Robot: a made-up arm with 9 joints. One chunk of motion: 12 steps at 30 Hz.
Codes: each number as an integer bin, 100 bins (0 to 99) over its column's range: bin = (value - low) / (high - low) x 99, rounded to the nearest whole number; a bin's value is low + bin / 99 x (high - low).
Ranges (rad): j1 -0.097..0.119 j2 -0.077..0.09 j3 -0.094..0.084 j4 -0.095..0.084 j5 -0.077..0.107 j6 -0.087..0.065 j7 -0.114..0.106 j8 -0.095..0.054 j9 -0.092..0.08
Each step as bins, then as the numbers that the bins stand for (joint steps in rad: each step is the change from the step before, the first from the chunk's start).
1 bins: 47 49 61 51 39 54 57 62 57
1 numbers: 0.00555 0.00566 0.01568 -0.00279 -0.00452 -0.00409 0.01267 -0.00169 0.00703
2 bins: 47 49 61 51 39 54 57 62 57
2 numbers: 0.00555 0.00566 0.01568 -0.00279 -0.00452 -0.00409 0.01267 -0.00169 0.00703
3 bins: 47 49 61 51 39 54 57 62 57
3 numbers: 0.00555 0.00566 0.01568 -0.00279 -0.00452 -0.00409 0.01267 -0.00169 0.00703
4 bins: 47 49 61 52 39 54 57 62 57
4 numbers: 0.00555 0.00566 0.01568 -0.00098 -0.00452 -0.00409 0.01267 -0.00169 0.00703
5 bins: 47 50 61 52 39 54 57 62 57
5 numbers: 0.00555 0.00734 0.01568 -0.00098 -0.00452 -0.00409 0.01267 -0.00169 0.00703
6 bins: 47 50 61 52 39 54 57 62 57
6 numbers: 0.00555 0.00734 0.01568 -0.00098 -0.00452 -0.00409 0.01267 -0.00169 0.00703
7 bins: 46 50 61 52 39 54 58 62 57
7 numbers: 0.00336 0.00734 0.01568 -0.00098 -0.00452 -0.00409 0.01489 -0.00169 0.00703
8 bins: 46 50 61 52 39 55 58 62 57
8 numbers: 0.00336 0.00734 0.01568 -0.00098 -0.00452 -0.00256 0.01489 -0.00169 0.00703
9 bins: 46 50 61 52 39 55 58 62 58
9 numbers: 0.00336 0.00734 0.01568 -0.00098 -0.00452 -0.00256 0.01489 -0.00169 0.00877
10 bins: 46 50 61 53 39 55 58 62 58
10 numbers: 0.00336 0.00734 0.01568 0.00083 -0.00452 -0.00256 0.01489 -0.00169 0.00877
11 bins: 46 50 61 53 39 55 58 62 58
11 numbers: 0.00336 0.00734 0.01568 0.00083 -0.00452 -0.00256 0.01489 -0.00169 0.00877
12 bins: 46 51 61 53 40 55 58 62 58
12 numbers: 0.00336 0.00903 0.01568 0.00083 -0.00266 -0.00256 0.01489 -0.00169 0.00877
